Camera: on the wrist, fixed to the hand. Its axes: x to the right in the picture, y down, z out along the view.
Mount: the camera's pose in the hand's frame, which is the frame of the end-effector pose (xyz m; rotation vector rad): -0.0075 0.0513 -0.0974 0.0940 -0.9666 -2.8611
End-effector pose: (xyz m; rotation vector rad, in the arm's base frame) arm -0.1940 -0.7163 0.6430 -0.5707 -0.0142 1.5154
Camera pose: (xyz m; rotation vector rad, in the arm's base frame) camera -0.2079 -0.7593 0.5423 0.5114 -0.9866 -1.1853
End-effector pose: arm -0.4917 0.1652 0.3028 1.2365 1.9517 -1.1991
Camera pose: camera -0.4402 0.2578 0.3335 2.2215 -1.0625 1.2576
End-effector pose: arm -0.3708 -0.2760 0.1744 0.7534 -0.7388 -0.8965
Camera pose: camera -0.2745 -0.2234 0.1632 -0.5767 -0.1209 2.0953
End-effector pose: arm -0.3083 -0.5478 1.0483 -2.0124 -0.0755 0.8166
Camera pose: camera -0.2715 -0.6518 1.0456 0.2594 -2.3608 -0.4062
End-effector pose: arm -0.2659 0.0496 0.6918 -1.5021 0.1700 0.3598
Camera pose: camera -0.2793 -0.0465 0.6392 -0.1072 -2.3478 -1.2310
